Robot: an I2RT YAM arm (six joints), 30 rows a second.
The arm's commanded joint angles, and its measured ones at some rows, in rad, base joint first. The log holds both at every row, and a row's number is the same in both.
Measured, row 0:
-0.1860, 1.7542, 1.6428, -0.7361, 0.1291, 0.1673
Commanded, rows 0 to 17:
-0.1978, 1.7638, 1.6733, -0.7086, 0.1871, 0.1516
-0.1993, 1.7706, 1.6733, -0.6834, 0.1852, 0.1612
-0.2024, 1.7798, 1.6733, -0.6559, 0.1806, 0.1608
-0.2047, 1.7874, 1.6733, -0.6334, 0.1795, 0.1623
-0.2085, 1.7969, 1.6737, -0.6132, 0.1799, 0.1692
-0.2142, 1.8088, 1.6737, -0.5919, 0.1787, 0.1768
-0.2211, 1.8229, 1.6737, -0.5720, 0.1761, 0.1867
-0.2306, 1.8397, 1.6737, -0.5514, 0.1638, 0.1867
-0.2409, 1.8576, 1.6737, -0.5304, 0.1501, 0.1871
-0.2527, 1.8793, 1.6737, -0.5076, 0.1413, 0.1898
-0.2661, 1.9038, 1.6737, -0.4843, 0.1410, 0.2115
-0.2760, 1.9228, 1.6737, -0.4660, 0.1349, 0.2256
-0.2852, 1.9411, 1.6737, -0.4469, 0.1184, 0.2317
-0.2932, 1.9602, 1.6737, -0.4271, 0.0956, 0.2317
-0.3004, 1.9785, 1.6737, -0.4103, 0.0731, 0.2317
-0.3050, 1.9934, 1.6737, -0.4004, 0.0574, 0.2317
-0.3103, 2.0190, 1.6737, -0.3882, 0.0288, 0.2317
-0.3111, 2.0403, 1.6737, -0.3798, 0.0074, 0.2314
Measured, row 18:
-0.3038, 2.0087, 1.6588, -0.3935, 0.0830, 0.2085
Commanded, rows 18 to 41:
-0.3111, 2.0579, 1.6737, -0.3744, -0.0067, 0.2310
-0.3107, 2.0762, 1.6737, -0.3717, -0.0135, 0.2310
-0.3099, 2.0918, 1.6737, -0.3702, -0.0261, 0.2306
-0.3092, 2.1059, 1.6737, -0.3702, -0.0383, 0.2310
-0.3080, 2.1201, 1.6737, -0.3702, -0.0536, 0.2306
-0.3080, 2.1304, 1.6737, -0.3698, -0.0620, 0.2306
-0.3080, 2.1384, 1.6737, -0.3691, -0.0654, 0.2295
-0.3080, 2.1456, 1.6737, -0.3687, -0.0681, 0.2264
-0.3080, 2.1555, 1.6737, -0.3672, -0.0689, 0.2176
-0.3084, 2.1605, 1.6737, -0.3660, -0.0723, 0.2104
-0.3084, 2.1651, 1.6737, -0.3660, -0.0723, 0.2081
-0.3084, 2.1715, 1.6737, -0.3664, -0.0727, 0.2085
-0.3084, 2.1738, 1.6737, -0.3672, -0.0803, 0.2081
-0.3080, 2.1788, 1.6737, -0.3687, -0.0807, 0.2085
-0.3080, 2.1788, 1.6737, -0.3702, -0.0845, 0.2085
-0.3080, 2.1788, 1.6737, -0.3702, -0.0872, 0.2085
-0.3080, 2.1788, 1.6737, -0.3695, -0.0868, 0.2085
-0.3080, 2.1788, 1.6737, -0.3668, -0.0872, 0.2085
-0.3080, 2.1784, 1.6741, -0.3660, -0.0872, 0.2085
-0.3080, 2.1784, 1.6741, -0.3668, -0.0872, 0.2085
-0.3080, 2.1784, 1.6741, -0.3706, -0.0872, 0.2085
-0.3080, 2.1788, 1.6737, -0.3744, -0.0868, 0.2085
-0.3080, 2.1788, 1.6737, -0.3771, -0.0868, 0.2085
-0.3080, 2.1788, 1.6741, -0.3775, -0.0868, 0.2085
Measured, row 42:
-0.3092, 2.1597, 1.6588, -0.3756, -0.0807, 0.2085
